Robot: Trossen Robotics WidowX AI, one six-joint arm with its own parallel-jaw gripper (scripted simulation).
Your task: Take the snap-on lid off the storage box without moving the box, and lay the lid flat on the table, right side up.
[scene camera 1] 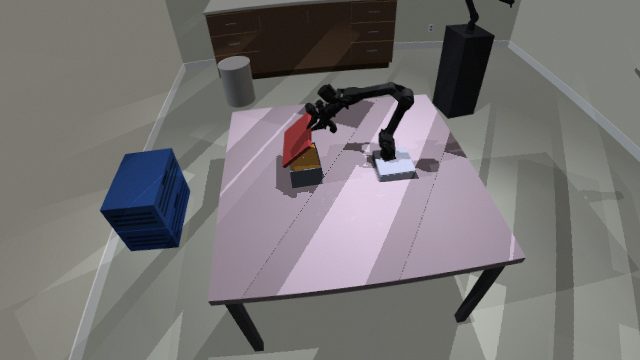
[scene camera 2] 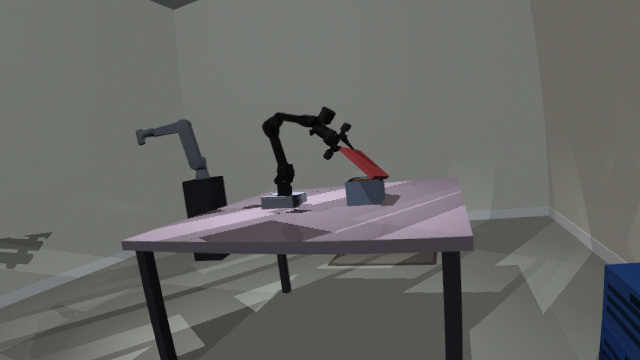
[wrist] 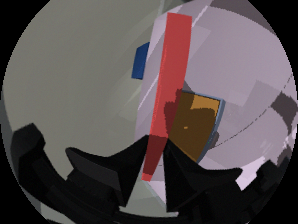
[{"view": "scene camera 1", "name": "red lid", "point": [297, 139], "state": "held by my gripper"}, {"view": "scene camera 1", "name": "grey storage box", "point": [306, 170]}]
